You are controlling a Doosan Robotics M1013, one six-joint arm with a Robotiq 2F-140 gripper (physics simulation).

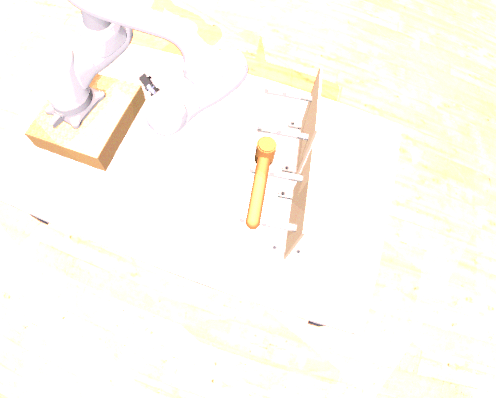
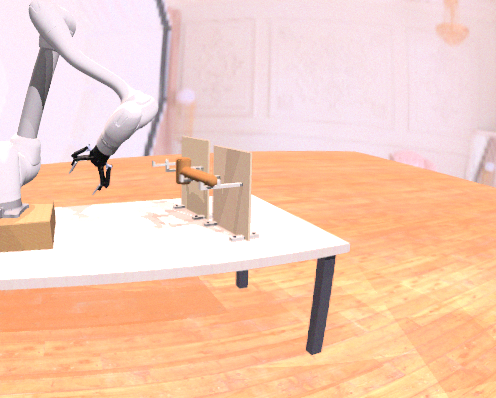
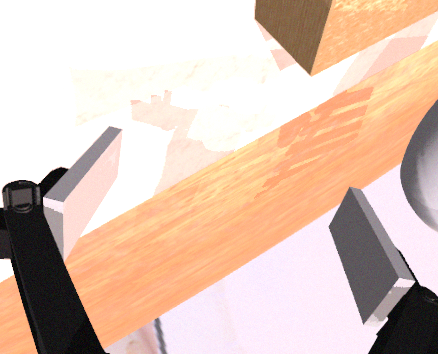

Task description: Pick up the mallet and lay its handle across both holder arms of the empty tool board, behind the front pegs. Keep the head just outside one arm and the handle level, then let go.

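The orange-brown mallet (image 1: 257,192) (image 2: 197,175) rests with its handle across both light holder arms of one upright tool board (image 1: 300,202) (image 2: 232,192). Its head (image 1: 266,147) (image 2: 183,171) stands just outside one arm (image 1: 287,176), on the side toward the second board. The handle's free end lies over the other arm (image 1: 281,226) (image 2: 227,186). The handle looks about level. Exact contact with the front pegs is too small to tell. My gripper (image 2: 83,183) (image 3: 232,181) is open and empty, high above the table and well away from the mallet, toward the robot's base.
A second upright board (image 1: 311,107) (image 2: 195,177) with two arms stands in line with the first; no tool shows on it. Small feet hold both boards on the white table (image 1: 200,225) (image 2: 125,250). The robot's base stands on a wooden block (image 1: 120,132) (image 2: 27,235) (image 3: 295,30).
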